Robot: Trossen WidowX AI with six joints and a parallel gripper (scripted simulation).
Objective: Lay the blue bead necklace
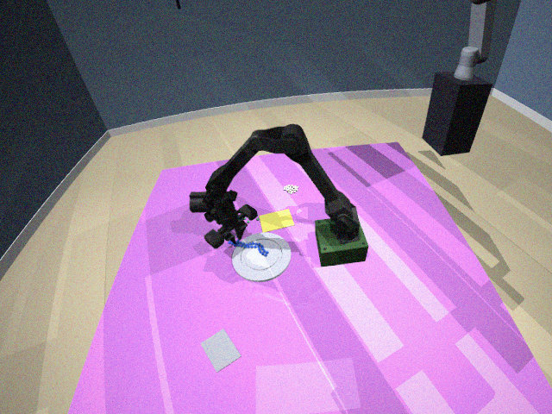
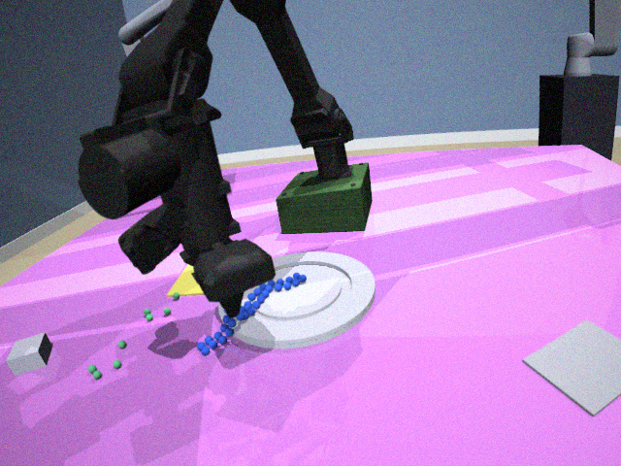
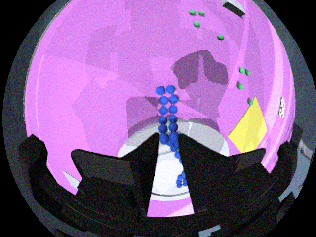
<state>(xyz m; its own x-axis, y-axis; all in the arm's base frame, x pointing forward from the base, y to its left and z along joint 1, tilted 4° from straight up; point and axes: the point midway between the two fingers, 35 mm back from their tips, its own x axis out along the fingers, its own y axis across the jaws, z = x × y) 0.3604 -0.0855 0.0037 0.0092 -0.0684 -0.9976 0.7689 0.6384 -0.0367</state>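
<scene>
Right now the round white bead board is 8 cm behind my gripper tip, 6 cm to the left of it and 2 cm below it. Also, from my gripper tip: yellow sheet (15 cm behind, 10 cm to the right, 3 cm below); grey tile (36 cm to the left, 7 cm ahead, 3 cm below); cube (27 cm to the right, 7 cm ahead, 2 cm below).
</scene>
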